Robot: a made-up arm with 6 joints.
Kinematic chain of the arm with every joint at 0, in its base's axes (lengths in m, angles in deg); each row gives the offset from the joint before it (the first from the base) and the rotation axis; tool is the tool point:
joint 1: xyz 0 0 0.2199 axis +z
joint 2: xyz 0 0.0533 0 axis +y
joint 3: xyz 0 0 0.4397 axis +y
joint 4: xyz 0 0 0.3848 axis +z
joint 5: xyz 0 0 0 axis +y
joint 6: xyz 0 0 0.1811 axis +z
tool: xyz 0 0 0
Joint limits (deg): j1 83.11..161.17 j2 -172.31..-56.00 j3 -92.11..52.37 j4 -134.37..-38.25 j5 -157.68..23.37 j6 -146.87..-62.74
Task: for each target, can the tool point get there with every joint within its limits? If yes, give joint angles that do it. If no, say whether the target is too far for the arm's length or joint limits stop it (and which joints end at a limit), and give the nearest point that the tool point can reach.
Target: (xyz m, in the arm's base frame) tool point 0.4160 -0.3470 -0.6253
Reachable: yes | joints 143.22 -148.80 1.55 -68.56 8.34 -129.50
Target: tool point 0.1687 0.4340 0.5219
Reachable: no: joint limits stop it (at a limit: joint 1, joint 2, joint 3, joint 4, joint 5) | nearest point 0.2795 -0.2036 0.6857 | short by 0.668 m
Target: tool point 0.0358 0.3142 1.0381
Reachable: no: joint limits stop it (at a limit: joint 1, joint 2, joint 3, joint 4, joint 5) | nearest point 0.3219 -0.1191 1.0193 | short by 0.520 m
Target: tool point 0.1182 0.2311 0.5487
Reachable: no: joint limits stop it (at a limit: joint 1, joint 2, joint 3, joint 4, joint 5) | nearest point 0.2795 -0.2036 0.6857 | short by 0.483 m
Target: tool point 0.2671 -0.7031 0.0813
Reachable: yes | joints 126.75 -98.14 0.29 -76.68 -119.50 -130.92
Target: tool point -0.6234 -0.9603 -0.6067
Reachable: no: too far | nearest point -0.2636 -0.7205 -0.3806 | short by 0.488 m
